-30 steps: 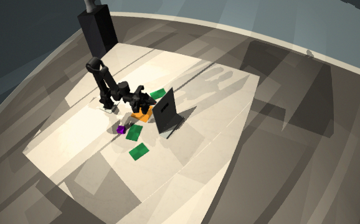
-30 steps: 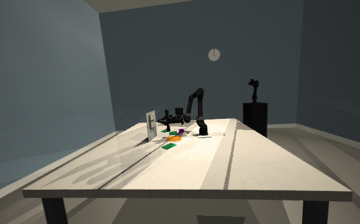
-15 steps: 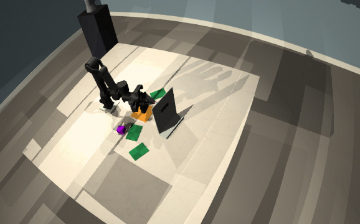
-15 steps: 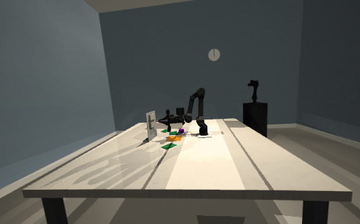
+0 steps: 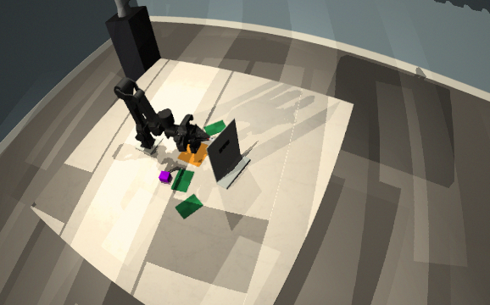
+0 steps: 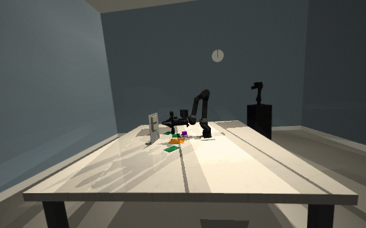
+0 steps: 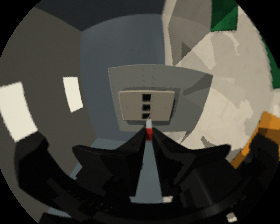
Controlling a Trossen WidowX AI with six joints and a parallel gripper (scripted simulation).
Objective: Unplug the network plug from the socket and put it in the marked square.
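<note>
The orange marked square is 110 mm behind my gripper tip, 20 mm to the left of it and 150 mm below it. Also, from my gripper tip: red plug: right at my gripper tip; upright grey panel: 80 mm ahead, 30 mm to the right, 50 mm below.
</note>
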